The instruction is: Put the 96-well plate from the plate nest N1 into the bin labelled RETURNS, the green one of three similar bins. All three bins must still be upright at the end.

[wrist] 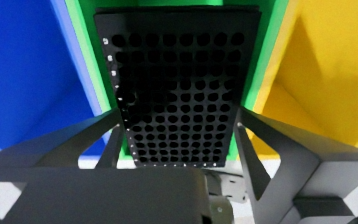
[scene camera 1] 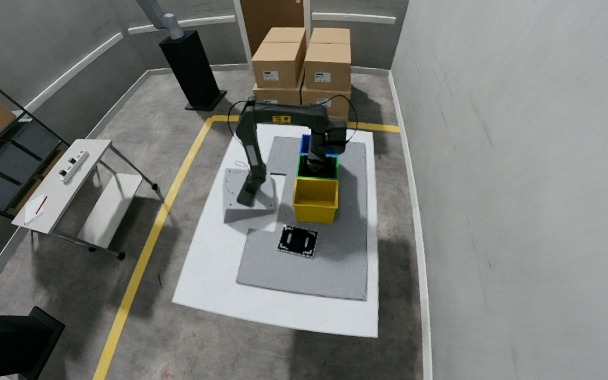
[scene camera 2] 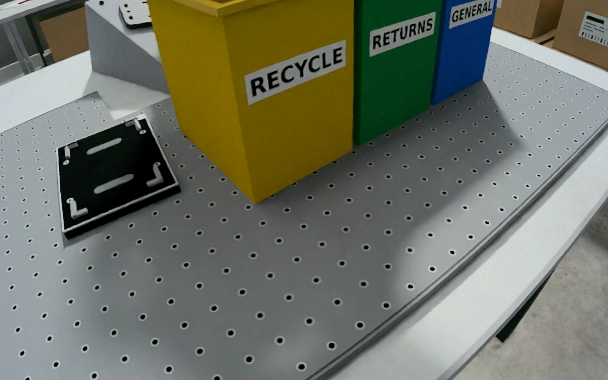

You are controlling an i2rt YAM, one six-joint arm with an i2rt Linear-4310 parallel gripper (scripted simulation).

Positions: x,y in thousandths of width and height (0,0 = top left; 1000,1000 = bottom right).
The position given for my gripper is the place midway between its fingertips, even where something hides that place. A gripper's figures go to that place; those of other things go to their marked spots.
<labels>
My gripper (wrist: 499,498): 0.13 m from the lens. A yellow recycle bin (wrist: 851,395) is 0.32 m from the lens. A blue general bin (wrist: 147,408) is 0.32 m from the lens. A black 96-well plate (wrist: 499,458): 0.12 m from the lens. The marked spots on the black 96-well plate and the blue general bin are 0.24 m apart.
</labels>
